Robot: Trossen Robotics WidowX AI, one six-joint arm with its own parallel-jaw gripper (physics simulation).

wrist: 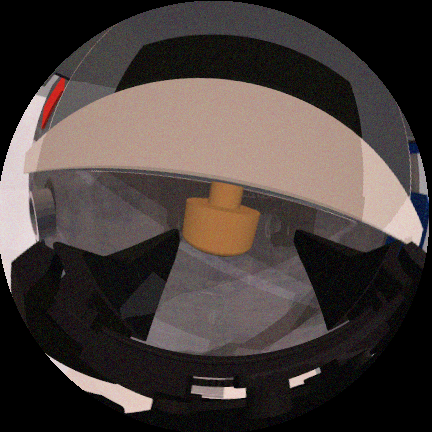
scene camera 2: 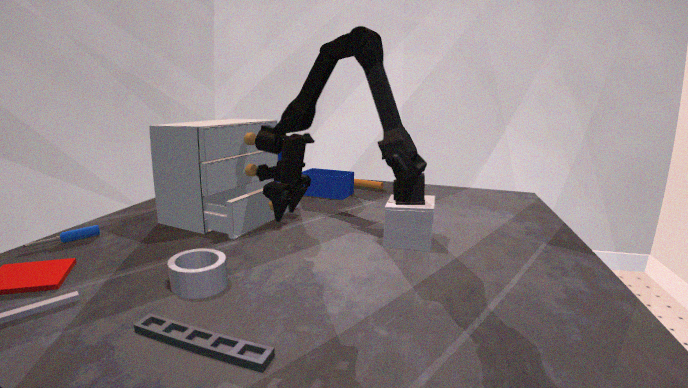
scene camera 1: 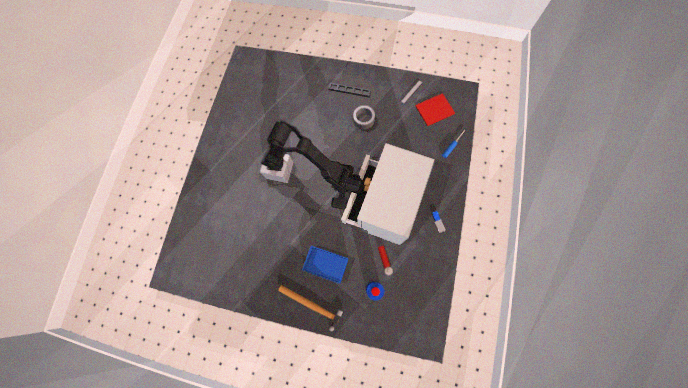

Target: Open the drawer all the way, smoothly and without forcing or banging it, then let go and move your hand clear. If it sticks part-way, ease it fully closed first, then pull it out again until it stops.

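Places are measured from the arm's base along level axes (x ahead, y left, z up), in centimetres.
Pixels of known places: gripper, fingertip midpoint: (scene camera 2: 284, 216) (scene camera 1: 346, 191); arm's base, origin of the base link: (scene camera 2: 410, 200) (scene camera 1: 275, 163).
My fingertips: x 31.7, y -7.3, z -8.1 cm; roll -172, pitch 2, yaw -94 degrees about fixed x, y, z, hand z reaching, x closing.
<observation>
For each thing: its top centre in the pictures, then the offset to it from my fingertips.
- pale cabinet, middle of its top: (scene camera 2: 221, 122) (scene camera 1: 393, 187) dx +18.6, dy -3.1, dz +24.2 cm
- drawer's round orange knob, middle of its top: (wrist: 218, 231) dx +2.1, dy +1.1, dz +5.0 cm
- grey ring, middle of its top: (scene camera 2: 196, 259) (wrist: 31, 216) (scene camera 1: 364, 115) dx +4.2, dy +36.8, dz +3.2 cm
- slotted bar, middle of its top: (scene camera 2: 198, 336) (scene camera 1: 349, 89) dx -4.5, dy +52.3, dz -0.2 cm
- blue bin, middle of its top: (scene camera 2: 326, 172) (scene camera 1: 324, 264) dx -4.6, dy -32.7, dz +5.9 cm
- hammer, middle of its top: (scene camera 1: 307, 305) dx -10.1, dy -50.1, dz +0.9 cm
The pale cabinet (scene camera 1: 397, 190) (scene camera 2: 175, 175) has three drawers. Its bottom drawer (scene camera 1: 350, 207) (scene camera 2: 245, 215) (wrist: 200, 125) stands pulled part-way out, with a dark interior; the upper two are shut. The drawer's round orange knob (wrist: 221, 230) sticks out from its front, and a sliver of the knob shows behind a finger in scene camera 2. My gripper (scene camera 2: 285, 215) (wrist: 239, 235) is open, pointing down in front of the drawer, with nothing gripped. In the wrist view the knob lies between and slightly beyond the spread fingertips, with space on both sides. The arm hides the fingertips in scene camera 1.
The upper drawers' orange knobs (scene camera 2: 250, 138) (scene camera 2: 251, 170) stick out close to the wrist. A grey ring (scene camera 1: 364, 116) (scene camera 2: 197, 274), a slotted bar (scene camera 1: 349, 90) (scene camera 2: 204, 342), a blue bin (scene camera 1: 326, 264) (scene camera 2: 328, 183) and a hammer (scene camera 1: 306, 302) are around the cabinet.
</observation>
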